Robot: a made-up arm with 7 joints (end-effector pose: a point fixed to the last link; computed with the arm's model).
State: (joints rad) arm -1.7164 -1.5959 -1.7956 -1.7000 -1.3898 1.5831 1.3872
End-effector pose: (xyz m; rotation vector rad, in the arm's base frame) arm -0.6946 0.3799 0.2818 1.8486 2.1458 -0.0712
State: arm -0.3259 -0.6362 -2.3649 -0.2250 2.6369 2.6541 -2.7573
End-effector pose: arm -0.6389 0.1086 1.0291 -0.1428 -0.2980 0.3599
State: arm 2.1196 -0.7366 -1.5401 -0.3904 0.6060 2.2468 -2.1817
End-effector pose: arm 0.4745 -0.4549 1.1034 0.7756 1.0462 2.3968
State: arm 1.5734 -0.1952 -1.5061 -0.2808 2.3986 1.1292 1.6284
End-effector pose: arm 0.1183 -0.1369 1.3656 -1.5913 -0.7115 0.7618
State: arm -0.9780 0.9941 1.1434 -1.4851 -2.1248 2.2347 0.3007
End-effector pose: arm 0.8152 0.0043 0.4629 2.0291 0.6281 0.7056
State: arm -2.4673 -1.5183 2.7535 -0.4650 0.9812 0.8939 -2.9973
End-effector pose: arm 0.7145 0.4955 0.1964 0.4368 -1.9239 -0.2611
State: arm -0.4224 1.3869 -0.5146 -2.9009 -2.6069 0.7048 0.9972
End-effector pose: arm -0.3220 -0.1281 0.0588 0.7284 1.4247 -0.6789
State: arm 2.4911 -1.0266 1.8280 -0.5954 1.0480 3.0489 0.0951
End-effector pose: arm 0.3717 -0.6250 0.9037 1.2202 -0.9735 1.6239
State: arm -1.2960 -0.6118 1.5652 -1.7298 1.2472 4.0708 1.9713
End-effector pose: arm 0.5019 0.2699 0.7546 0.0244 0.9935 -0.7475
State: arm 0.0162 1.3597 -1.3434 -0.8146 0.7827 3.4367 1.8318
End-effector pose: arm 0.7310 -0.3231 0.6164 -0.9170 1.3809 -1.9922
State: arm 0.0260 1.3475 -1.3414 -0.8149 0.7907 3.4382 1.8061
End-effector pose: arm 0.7316 -0.3166 0.6249 -0.9205 1.3643 -2.0011
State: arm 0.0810 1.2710 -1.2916 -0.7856 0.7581 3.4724 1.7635
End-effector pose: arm 0.7408 -0.2575 0.6670 -0.9153 1.2324 -1.9682
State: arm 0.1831 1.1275 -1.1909 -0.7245 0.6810 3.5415 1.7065
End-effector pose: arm 0.7376 -0.1431 0.7486 -0.8702 0.9795 -1.8882
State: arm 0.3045 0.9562 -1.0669 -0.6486 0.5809 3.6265 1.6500
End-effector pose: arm 0.6932 -0.0150 0.8504 -0.7606 0.6834 -1.7810
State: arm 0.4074 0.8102 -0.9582 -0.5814 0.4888 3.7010 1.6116
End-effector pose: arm 0.6211 0.0763 0.9365 -0.6209 0.4437 -1.6790
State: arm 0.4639 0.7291 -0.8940 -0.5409 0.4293 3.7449 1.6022
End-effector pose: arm 0.5682 0.1175 0.9823 -0.5250 0.3141 -1.6112
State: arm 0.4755 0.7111 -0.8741 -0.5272 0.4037 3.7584 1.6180
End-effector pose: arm 0.5540 0.1277 0.9923 -0.5005 0.2780 -1.5811
